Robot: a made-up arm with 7 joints. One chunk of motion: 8 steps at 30 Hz.
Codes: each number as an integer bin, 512 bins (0 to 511) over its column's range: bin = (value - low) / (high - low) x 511, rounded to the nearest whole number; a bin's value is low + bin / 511 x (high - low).
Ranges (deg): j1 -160..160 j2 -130..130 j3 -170.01..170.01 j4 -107..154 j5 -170.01..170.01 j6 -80.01..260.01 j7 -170.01..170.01
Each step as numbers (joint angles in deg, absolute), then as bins.
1 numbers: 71.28 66.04 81.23 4.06 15.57 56.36 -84.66
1 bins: 369 385 378 217 279 205 128
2 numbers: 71.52 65.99 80.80 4.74 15.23 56.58 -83.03
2 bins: 370 385 377 219 278 205 131
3 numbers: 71.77 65.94 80.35 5.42 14.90 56.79 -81.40
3 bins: 370 385 376 220 278 206 133
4 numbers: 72.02 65.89 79.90 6.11 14.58 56.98 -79.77
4 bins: 371 385 376 221 277 206 136
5 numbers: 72.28 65.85 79.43 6.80 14.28 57.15 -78.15
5 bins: 371 385 375 223 277 206 138
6 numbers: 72.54 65.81 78.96 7.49 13.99 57.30 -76.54
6 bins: 371 385 374 224 277 206 140
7 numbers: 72.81 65.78 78.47 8.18 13.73 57.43 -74.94
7 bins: 372 385 373 226 276 207 143
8 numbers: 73.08 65.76 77.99 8.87 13.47 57.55 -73.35
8 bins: 372 385 373 227 276 207 145
